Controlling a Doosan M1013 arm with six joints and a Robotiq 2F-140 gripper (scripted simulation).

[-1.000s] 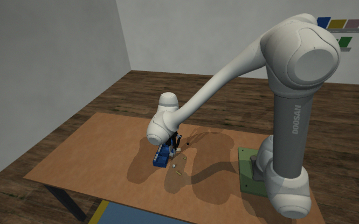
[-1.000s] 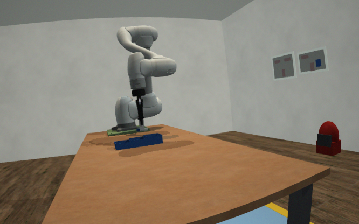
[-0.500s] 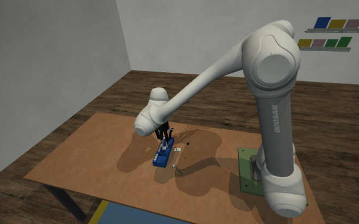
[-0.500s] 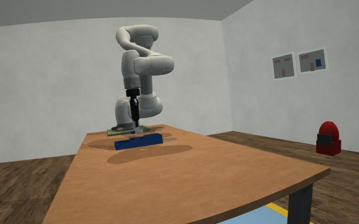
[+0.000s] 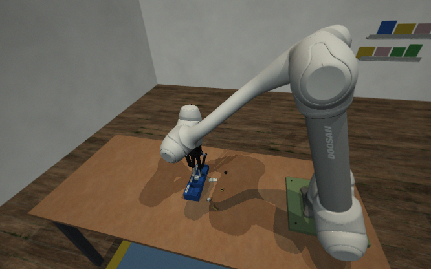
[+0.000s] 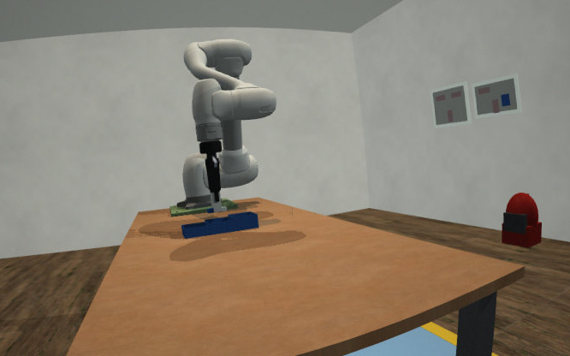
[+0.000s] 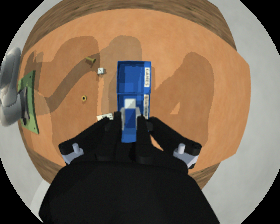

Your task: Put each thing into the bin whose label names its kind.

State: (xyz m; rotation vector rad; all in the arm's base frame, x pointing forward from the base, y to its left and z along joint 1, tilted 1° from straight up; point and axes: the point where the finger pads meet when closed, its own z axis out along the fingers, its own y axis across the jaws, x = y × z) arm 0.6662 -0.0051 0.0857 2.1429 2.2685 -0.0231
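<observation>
The long blue bin is 8 cm below my hand and 1 cm ahead of it. From my hand the other things lie so: black nut 14 cm behind, 11 cm to the right, 10 cm below; then brass nut 15 cm behind, 10 cm below, 2 cm to the left; then white flat part 10 cm below, 8 cm behind, 4 cm to the right.
</observation>
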